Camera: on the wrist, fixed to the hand. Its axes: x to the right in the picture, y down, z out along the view.
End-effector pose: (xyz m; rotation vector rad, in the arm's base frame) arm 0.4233 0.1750 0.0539 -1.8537 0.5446 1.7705
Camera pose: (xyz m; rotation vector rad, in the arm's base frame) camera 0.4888 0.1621 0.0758 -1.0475 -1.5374 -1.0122
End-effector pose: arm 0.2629 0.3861 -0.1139 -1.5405 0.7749 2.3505
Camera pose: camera 0.3320 0.3820 -0.1257 -1.1880 -1.2426 -0.5086
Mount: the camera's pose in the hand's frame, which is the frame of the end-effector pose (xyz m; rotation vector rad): -0.0182 -0.0318 -0.0599 -0.3278 0.9449 -2.9321
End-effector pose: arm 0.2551 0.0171 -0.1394 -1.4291 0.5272 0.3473
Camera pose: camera 0.2485 -0.0445 -0.1063 -1.1200 -1.2518 -2.6002
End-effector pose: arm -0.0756 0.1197 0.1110 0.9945 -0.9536 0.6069
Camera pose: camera -0.0360 0.1593 0.0686 0.6369 1.5070 -1.4611
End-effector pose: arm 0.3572 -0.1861 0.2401 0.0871 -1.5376 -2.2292
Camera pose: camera 0.3811 -0.2224 0.1850 -1.7449 -0.3922 0.6289
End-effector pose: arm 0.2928 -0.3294 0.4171 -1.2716 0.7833 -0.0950
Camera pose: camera 0.2561 -0.3801 0.4489 1.1604 0.8725 2.3353
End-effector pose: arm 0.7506 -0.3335 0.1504 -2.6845 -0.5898 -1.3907
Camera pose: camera 0.6833 -0.3232 0.1675 -0.7297 1.8986 0.7992
